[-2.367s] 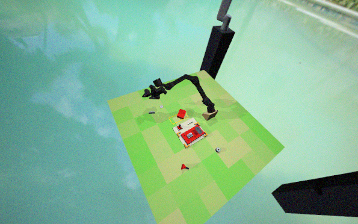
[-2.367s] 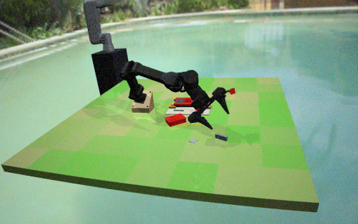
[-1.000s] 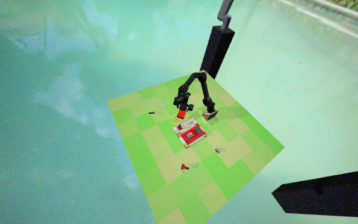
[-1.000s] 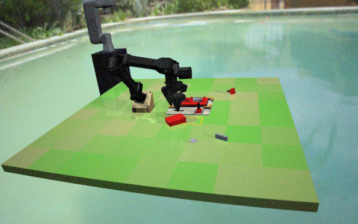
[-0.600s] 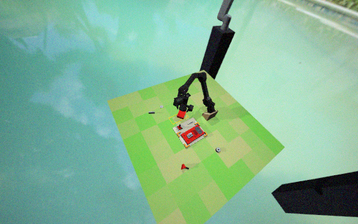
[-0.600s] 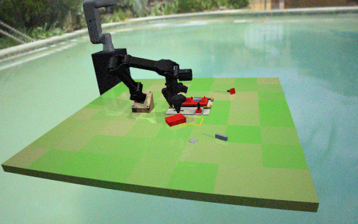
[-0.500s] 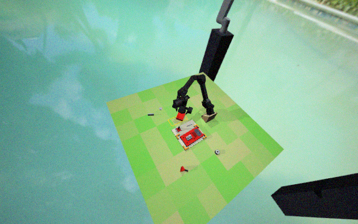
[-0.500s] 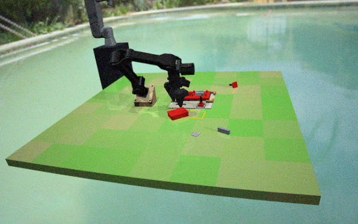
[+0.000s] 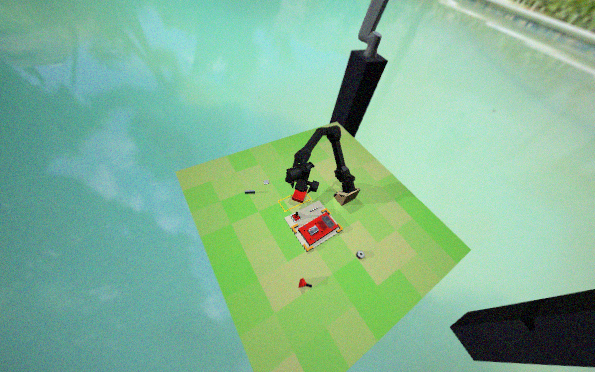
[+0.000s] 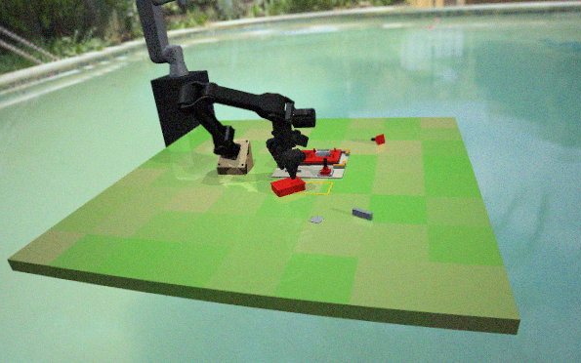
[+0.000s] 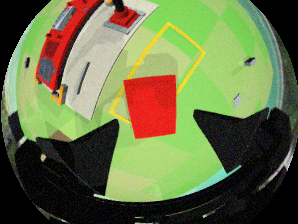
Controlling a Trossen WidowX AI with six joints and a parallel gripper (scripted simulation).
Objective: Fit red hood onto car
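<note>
The red hood lies 40 mm below my gripper tip. Round my gripper tip: grey chip: 150 mm ahead, 170 mm to the right, 50 mm below; then grey wheel: 140 mm behind, 460 mm to the left, 50 mm below; then grey engine block: 40 mm ahead, 250 mm to the left, 30 mm below.
</note>
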